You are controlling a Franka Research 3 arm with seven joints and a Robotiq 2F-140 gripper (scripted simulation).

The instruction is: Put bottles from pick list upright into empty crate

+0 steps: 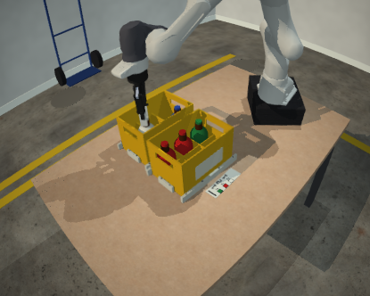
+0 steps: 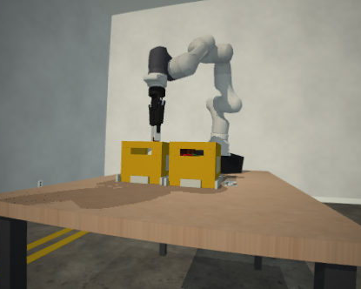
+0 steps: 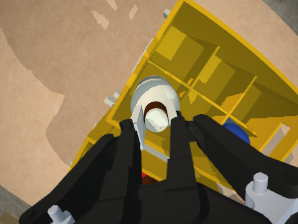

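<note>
The white-capped bottle is 80 mm below my hand. Also, from my hand: red-label bottle (130 mm below, 120 mm to the left, 90 mm behind); blue-label bottle (170 mm behind, 130 mm below, 20 mm to the right); green bottle (180 mm behind, 130 mm below, 110 mm to the left).
</note>
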